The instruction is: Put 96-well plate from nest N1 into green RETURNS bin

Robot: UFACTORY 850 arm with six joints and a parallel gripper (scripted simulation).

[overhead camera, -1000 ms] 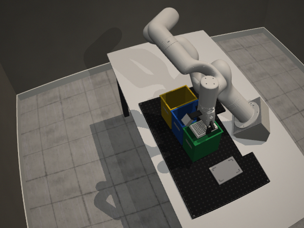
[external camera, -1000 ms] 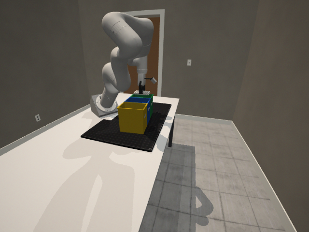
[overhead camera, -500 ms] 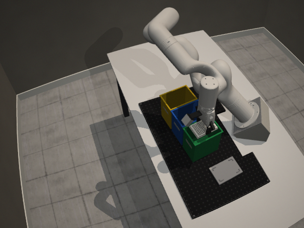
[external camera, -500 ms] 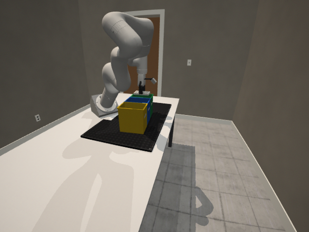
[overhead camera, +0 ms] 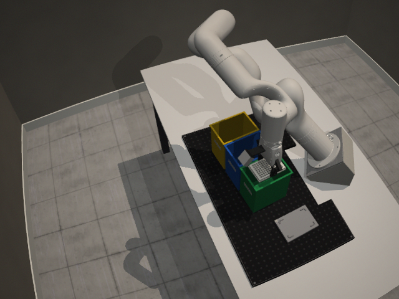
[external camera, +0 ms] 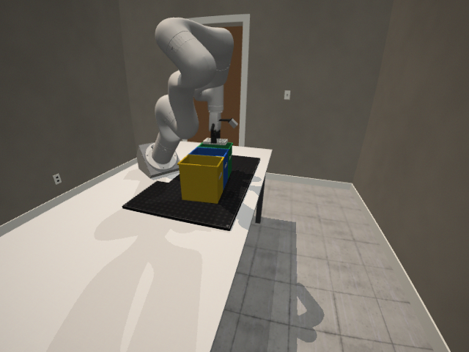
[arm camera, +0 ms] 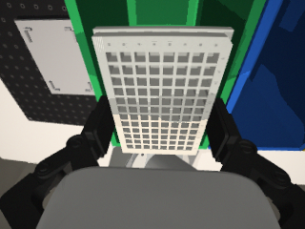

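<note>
The white 96-well plate lies 10 mm below my hand. From my hand the other things lie so: yellow bin (10 mm behind, 260 mm to the right, 120 mm below); blue bin (130 mm to the right, 120 mm below); green bin (120 mm below).
</note>
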